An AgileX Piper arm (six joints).
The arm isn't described. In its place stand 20 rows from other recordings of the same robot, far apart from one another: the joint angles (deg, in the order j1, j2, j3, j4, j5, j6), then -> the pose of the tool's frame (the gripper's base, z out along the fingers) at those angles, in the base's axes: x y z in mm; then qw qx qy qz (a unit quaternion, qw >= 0).
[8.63, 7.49, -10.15, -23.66, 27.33, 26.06] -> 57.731 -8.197 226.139 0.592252 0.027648 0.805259 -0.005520
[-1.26, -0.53, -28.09, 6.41, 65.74, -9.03] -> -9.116 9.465 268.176 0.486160 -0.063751 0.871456 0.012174
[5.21, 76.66, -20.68, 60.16, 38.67, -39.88] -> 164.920 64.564 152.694 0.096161 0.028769 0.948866 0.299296
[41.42, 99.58, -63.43, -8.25, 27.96, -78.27] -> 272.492 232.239 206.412 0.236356 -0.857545 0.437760 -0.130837
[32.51, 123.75, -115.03, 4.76, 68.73, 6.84] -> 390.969 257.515 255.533 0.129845 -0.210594 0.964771 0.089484
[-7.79, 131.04, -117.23, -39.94, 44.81, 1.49] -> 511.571 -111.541 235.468 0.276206 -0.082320 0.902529 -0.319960
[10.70, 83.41, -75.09, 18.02, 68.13, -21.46] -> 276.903 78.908 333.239 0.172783 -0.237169 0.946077 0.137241
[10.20, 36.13, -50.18, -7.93, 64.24, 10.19] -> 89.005 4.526 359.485 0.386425 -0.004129 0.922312 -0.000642
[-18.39, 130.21, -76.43, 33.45, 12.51, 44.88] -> 420.701 -128.417 61.936 0.201303 0.705215 0.655285 0.180972
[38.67, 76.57, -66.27, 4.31, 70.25, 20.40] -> 188.360 158.987 317.479 0.091224 -0.149337 0.980084 0.093876
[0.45, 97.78, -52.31, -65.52, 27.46, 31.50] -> 331.934 -35.585 185.897 0.247418 -0.187147 0.908646 -0.279506
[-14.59, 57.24, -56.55, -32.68, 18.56, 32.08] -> 205.004 -69.522 404.298 0.617912 0.157216 0.757145 -0.142128
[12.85, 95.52, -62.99, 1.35, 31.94, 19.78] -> 335.467 77.688 225.583 0.250207 0.066292 0.962413 0.082244
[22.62, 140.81, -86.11, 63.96, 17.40, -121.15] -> 423.763 203.057 20.530 0.303495 -0.645913 0.699394 0.039183
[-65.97, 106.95, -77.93, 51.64, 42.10, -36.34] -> 208.006 -349.054 237.802 0.391361 0.472463 0.786019 0.076090
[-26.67, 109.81, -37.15, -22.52, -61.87, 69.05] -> 310.959 -121.796 140.510 0.589233 0.416273 0.624474 0.299255
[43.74, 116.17, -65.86, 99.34, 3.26, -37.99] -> 296.776 291.070 132.604 0.213081 0.130710 0.913552 0.320833
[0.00, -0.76, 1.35, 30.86, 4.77, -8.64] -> 56.346 3.882 199.542 0.692783 0.120484 0.694829 0.150823
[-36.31, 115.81, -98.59, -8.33, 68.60, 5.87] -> 332.902 -259.863 239.850 0.058732 0.338134 0.935129 -0.088031
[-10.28, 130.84, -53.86, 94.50, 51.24, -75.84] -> 342.509 9.774 27.283 0.143115 0.155846 0.874032 0.437376
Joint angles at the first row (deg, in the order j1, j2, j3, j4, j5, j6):
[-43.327, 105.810, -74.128, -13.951, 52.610, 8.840]
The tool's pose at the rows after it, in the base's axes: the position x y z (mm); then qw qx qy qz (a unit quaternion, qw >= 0):
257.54 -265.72 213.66 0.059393 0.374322 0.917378 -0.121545
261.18 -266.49 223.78 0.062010 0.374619 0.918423 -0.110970
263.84 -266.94 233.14 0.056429 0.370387 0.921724 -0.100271
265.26 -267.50 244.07 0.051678 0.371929 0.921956 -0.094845
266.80 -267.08 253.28 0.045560 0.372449 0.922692 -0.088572
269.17 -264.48 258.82 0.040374 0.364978 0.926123 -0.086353
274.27 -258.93 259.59 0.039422 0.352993 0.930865 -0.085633
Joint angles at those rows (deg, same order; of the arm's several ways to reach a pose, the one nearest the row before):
[-43.327, 105.811, -76.584, -12.866, 54.923, 7.482]
[-43.327, 105.811, -79.098, -11.012, 57.425, 6.113]
[-43.327, 106.015, -81.736, -9.531, 60.744, 4.397]
[-43.328, 106.015, -84.355, -8.841, 64.054, 3.840]
[-43.214, 106.116, -86.709, -8.199, 67.194, 3.377]
[-42.682, 106.117, -88.022, -8.076, 69.145, 2.703]
[-41.533, 106.117, -88.207, -8.076, 69.515, 2.331]

